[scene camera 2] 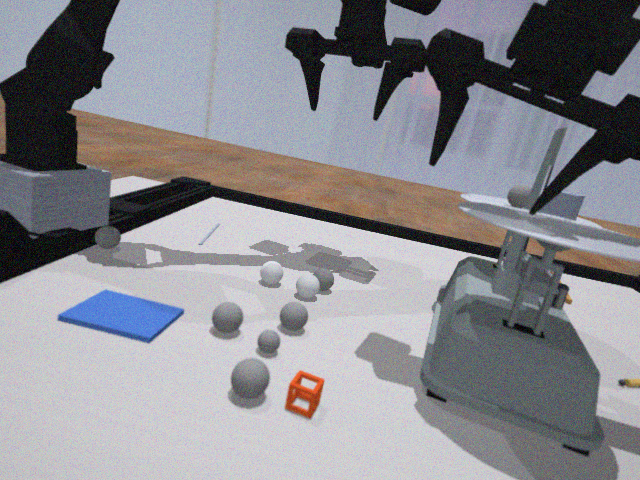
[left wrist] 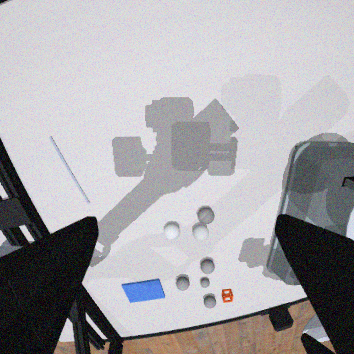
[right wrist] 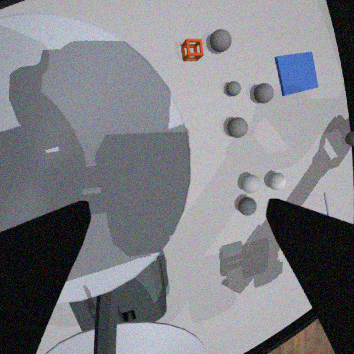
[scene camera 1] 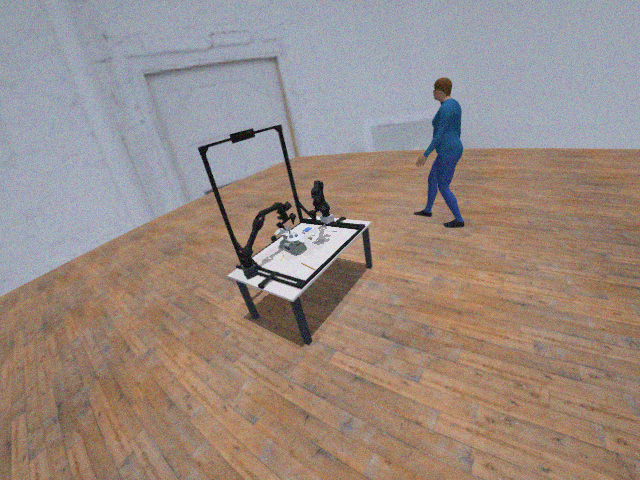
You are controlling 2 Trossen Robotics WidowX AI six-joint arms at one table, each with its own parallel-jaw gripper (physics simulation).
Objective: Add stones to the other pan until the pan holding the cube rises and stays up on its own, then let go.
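Frame: origin at the left arm's base, x ahead, y left, z up, level; millimetres.
Seen in the pictures: left gripper, fingertip midpoint: (scene camera 2: 343,115) (left wrist: 188,224) (scene camera 1: 319,218); right gripper, fingertip midpoint: (scene camera 2: 478,188) (right wrist: 179,208) (scene camera 1: 289,227); left arm's base at its link origin: (scene camera 2: 41,163) (scene camera 1: 326,215); right arm's base at its link origin: (scene camera 1: 248,266).
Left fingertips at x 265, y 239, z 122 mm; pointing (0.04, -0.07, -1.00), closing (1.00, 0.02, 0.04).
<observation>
Offsets run from my left fingertips to a thing's top centre. "spot": to the spot under its first point. Level surfaces: height alone.
The balance scale @(263 mm ahead, 134 mm right, 23 mm up) (scene camera 2: 511,361) (left wrist: 310,185) (right wrist: 145,305) stands on the table. Its near pan @(267 mm ahead, 229 mm right, 54 mm down) (scene camera 2: 594,240) (right wrist: 140,200) shows no stone in its visible part. A grey stone @(248 mm ahead, 43 mm right, 38 mm down) (scene camera 2: 521,196) and a blue-grey cube @(287 mm ahead, 68 mm right, 36 mm down) (scene camera 2: 571,205) show above the pans' rims; which pan bears each is unclear. The far pan @(spot: 229 mm ahead, 91 mm right, 66 mm down) (right wrist: 150,337) is partly cut off in the right wrist view. Loose stones, such as a grey one @(89 mm ahead, 356 mm right, 182 mm down) (scene camera 2: 250,378) (left wrist: 209,300) (right wrist: 220,40) and a white one @(2 mm ahead, 155 mm right, 182 mm down) (scene camera 2: 271,272) (left wrist: 172,230), lie on the table. My right gripper (scene camera 2: 482,188) (right wrist: 179,208) is open, above the pans' left side. My left gripper (scene camera 2: 344,114) (left wrist: 188,224) is open, high above the table.
A blue flat square @(spot: 53 mm back, 332 mm right, 205 mm down) (scene camera 2: 121,315) (left wrist: 143,290) (right wrist: 297,73) and an orange open-frame cube @(128 mm ahead, 343 mm right, 190 mm down) (scene camera 2: 302,392) lie beside the stones. A thin rod @(157 mm back, 52 mm right, 208 mm down) (scene camera 2: 209,234) (left wrist: 70,169) lies near the frame. A person (scene camera 1: 447,129) stands beyond the table @(210 mm down) (scene camera 1: 289,268).
</observation>
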